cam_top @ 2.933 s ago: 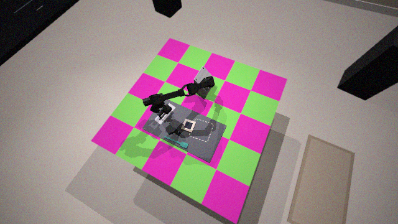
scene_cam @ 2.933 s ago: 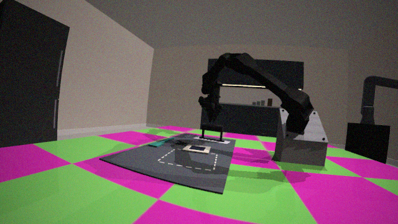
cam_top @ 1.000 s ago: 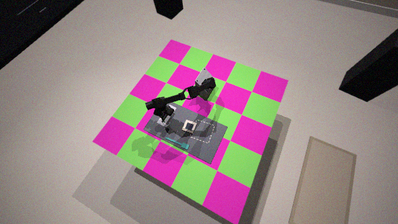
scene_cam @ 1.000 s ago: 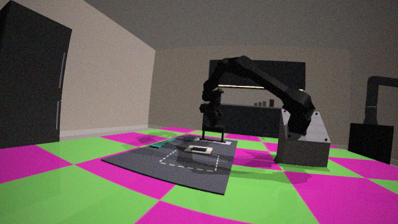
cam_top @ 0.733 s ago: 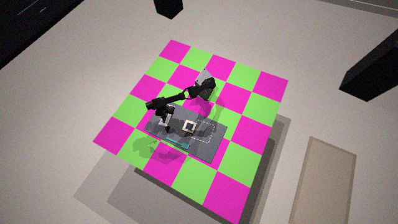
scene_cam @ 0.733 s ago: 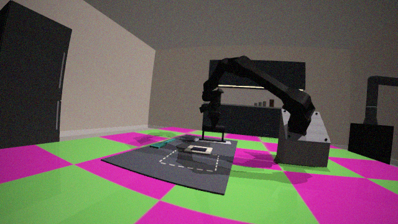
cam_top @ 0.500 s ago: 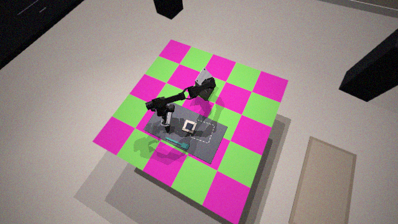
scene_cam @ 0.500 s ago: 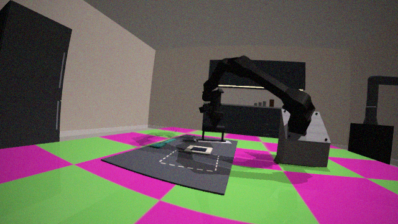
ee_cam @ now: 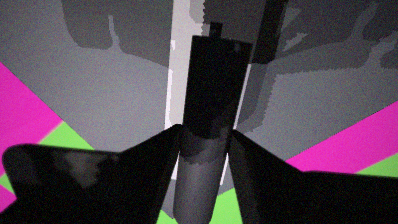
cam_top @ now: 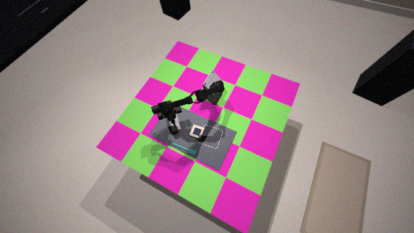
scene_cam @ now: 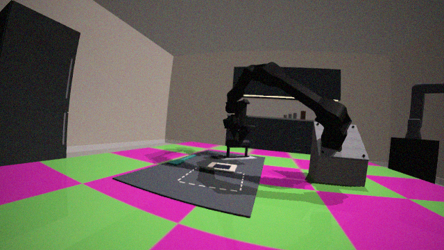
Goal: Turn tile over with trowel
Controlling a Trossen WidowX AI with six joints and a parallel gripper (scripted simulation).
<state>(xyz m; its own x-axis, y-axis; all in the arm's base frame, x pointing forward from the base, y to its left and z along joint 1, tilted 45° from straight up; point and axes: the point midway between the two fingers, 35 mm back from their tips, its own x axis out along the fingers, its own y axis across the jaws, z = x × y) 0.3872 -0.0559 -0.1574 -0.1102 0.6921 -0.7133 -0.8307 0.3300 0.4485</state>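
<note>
The small trowel is 10 mm ahead of my gripper tip, 20 mm to the left of it and 30 mm below it. The rest, counted from my gripper tip: tile (30 mm behind, 230 mm to the left, 60 mm below); teal flat tool (140 mm ahead, 250 mm to the left, 60 mm below); grey mat (210 mm to the left, 90 mm below).
</note>
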